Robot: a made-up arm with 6 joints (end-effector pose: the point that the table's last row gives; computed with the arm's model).
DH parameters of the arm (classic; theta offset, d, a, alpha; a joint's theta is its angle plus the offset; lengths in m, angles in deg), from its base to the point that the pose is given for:
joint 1: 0 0.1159 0 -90
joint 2: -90 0 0.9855 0
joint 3: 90 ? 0 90
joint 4: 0 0.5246 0 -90
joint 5: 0 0 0 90
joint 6: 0 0.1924 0 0
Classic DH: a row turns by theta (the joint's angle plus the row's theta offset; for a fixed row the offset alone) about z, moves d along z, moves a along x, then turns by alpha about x.
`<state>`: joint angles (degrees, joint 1 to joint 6).
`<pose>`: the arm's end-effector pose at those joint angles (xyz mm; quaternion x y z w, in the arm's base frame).
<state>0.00 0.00 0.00 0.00 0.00 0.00</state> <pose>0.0 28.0 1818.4 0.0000 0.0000 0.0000 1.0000</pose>
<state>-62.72 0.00 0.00 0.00 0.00 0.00</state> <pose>24.9 12.8 1818.4 0.0000 0.0000 -0.5204 0.8539</pose>
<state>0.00 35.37 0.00 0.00 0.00 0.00</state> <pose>985.5 28.0 1504.2 0.0000 0.3038 0.0000 0.9527</pose>
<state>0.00 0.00 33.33 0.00 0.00 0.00</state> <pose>394.0 28.0 1700.5 0.0000 0.2868 0.0000 0.9580</pose>
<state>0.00 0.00 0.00 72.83 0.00 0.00</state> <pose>0.0 28.0 1818.4 0.0000 0.0000 0.5936 0.8047</pose>
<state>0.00 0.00 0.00 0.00 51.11 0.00</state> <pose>149.8 28.0 1746.8 0.0000 0.4314 0.0000 0.9022</pose>
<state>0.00 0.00 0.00 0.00 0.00 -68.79</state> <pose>0.0 28.0 1818.4 0.0000 0.0000 -0.5649 0.8252</pose>
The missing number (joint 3, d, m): 0.028
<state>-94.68 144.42 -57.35 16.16 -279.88 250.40</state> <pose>-12.5 -1142.4 -838.9 -0.1193 0.9767 -0.1375 0.1139</pose>
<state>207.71 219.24 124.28 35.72 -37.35 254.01</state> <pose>783.8 457.1 -24.5 0.1183 0.4180 0.8487 0.3018</pose>
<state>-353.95 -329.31 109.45 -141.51 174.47 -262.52</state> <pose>721.8 93.1 717.0 0.2856 -0.1107 -0.7971 0.5204</pose>
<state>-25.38 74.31 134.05 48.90 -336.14 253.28</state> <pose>553.0 -166.5 -209.8 0.2190 -0.8895 -0.3595 0.1775</pose>
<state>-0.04 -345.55 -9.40 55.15 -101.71 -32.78</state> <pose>181.3 -126.7 1563.4 0.5431 -0.5306 0.0984 0.6433</pose>
